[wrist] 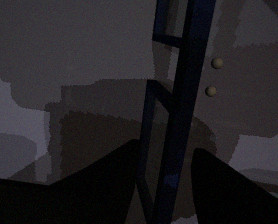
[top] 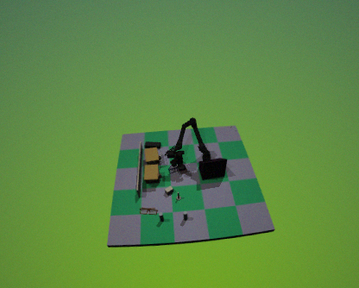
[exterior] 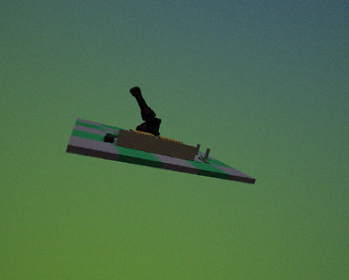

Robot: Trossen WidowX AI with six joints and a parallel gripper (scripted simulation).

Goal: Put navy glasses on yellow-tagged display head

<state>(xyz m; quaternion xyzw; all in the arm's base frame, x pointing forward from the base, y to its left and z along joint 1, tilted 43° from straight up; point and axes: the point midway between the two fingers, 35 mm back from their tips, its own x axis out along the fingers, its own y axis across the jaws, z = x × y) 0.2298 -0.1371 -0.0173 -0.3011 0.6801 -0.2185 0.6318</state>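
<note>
Right now my gripper tip is 14 cm short of the small pale block, 23 cm to the right of it and 1 cm below it. The rest, counted from my gripper tip: long upright board: 36 cm ahead, 6 cm to the right, 4 cm above.
</note>
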